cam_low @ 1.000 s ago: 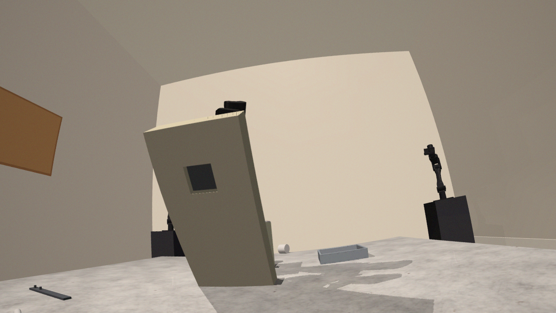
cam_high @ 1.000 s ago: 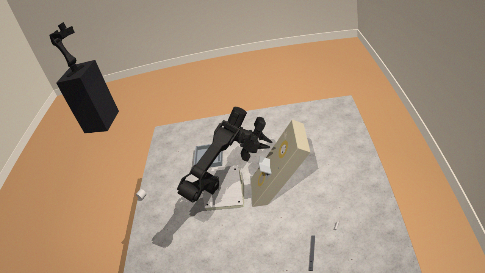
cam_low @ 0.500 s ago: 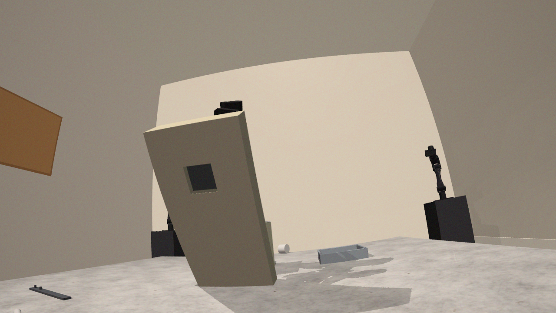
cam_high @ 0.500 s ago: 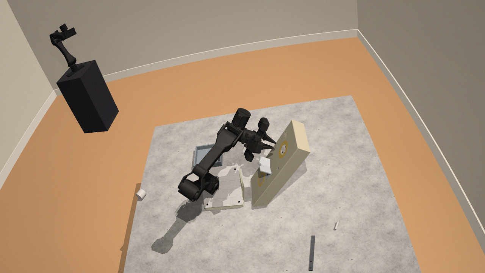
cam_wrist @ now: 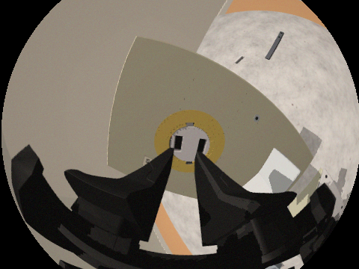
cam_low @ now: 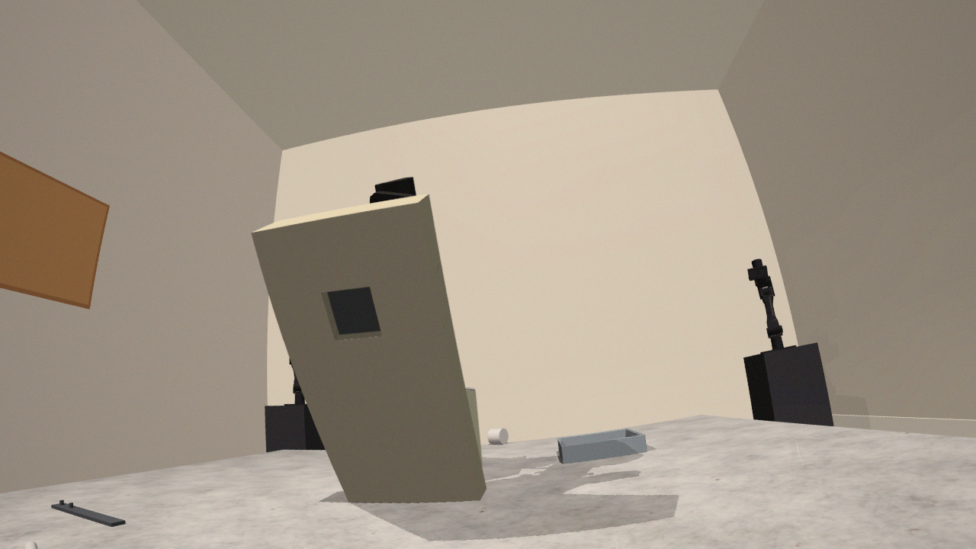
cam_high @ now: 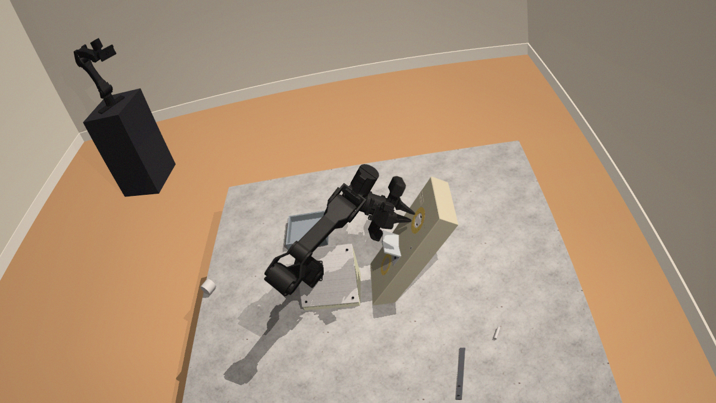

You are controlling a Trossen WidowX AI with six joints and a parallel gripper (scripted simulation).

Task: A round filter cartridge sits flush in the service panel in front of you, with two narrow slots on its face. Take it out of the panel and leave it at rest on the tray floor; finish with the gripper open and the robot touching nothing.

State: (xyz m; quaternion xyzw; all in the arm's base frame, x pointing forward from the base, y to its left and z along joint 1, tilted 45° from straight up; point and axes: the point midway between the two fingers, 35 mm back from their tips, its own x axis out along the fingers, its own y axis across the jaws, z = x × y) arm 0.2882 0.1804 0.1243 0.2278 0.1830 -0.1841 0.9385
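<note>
The round filter cartridge lies 3 cm below my gripper tip and 3 cm ahead of it. Also, from my gripper tip: small peg: 27 cm below, 24 cm to the right, 24 cm ahead; then beige service panel: 10 cm below, 2 cm behind; then grey tray: 43 cm behind, 26 cm below, 23 cm to the left.
</note>
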